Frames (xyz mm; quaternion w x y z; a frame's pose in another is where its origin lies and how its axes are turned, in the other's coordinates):
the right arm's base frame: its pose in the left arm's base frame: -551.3 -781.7 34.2 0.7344 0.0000 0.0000 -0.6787
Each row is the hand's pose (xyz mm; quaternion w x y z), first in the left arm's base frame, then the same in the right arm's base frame.
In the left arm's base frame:
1: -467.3 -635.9 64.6 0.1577 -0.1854 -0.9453 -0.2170
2: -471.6 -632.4 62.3 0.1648 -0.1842 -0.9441 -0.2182
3: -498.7 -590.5 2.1 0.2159 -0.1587 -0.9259 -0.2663
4: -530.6 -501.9 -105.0 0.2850 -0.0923 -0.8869 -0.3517
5: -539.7 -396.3 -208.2 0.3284 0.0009 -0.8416 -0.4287
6: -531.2 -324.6 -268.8 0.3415 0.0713 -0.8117 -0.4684
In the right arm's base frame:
1: -138.7 95.2 30.4 0.2631 0.5054 -0.8201 -0.0523
2: -142.6 91.2 28.1 0.2691 0.5055 -0.8184 -0.0484
3: -186.5 67.5 -32.1 0.3393 0.5119 -0.7877 -0.0490
4: -277.3 42.7 -139.2 0.4480 0.5342 -0.7140 -0.0649
5: -383.3 41.9 -242.4 0.5322 0.5719 -0.6175 -0.0920
6: -454.1 56.0 -303.0 0.5687 0.6033 -0.5477 -0.1122

